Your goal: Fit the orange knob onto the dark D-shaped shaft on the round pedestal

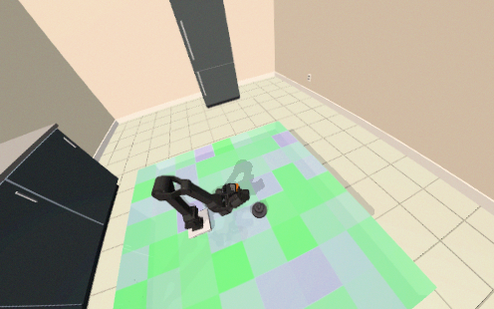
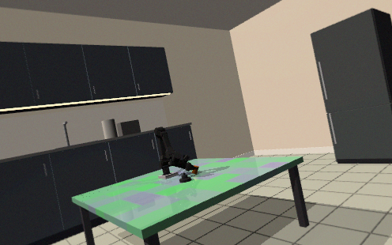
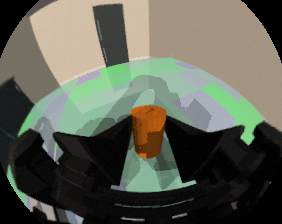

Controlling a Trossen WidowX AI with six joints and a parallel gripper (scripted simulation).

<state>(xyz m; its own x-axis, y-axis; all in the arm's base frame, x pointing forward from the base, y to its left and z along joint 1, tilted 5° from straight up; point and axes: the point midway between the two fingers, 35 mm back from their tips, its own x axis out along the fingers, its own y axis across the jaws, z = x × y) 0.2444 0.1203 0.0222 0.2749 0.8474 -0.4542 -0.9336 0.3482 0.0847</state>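
My gripper tip is now 17 cm to the left of the dark round pedestal, 9 cm short of it and 1 cm above it. Round my gripper tip: orange knob (1 cm to the right, 1 cm below, 1 cm behind).
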